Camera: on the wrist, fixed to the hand. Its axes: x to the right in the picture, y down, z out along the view.
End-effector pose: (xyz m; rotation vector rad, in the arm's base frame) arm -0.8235 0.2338 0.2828 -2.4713 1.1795 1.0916
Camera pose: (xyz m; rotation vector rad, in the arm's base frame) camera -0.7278 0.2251 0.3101 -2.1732 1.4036 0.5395
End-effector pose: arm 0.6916 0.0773 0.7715 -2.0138 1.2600 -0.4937
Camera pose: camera 0.6936 0.0448 0.8659 -1.5345 1.1734 -0.8467
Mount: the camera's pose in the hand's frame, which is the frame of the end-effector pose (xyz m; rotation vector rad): 0.0256 -0.0610 -0.0748 0.4851 0.1620 0.0814
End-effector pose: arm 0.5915 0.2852 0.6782 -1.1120 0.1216 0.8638
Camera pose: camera 0.6732 0.2278 0.6751 -0.7215 0.4881 0.7616
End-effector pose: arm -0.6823 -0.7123 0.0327 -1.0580 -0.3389 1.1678
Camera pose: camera -0.5837 -0.7276 0.0373 -0.7356 0.1153 1.1513
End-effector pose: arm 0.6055 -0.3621 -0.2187 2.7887 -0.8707 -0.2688
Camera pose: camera 0.6766 -0.3172 -0.1648 -2.7628 0.9965 -0.1852
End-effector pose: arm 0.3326 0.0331 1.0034 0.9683 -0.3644 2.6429
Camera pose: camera 0.2926 0.1194 0.9729 0.8693 0.2964 2.9241
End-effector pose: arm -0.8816 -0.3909 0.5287 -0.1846 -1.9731 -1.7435
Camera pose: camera -0.9088 -0.4788 0.4900 0.0422 -2.1623 -1.1458
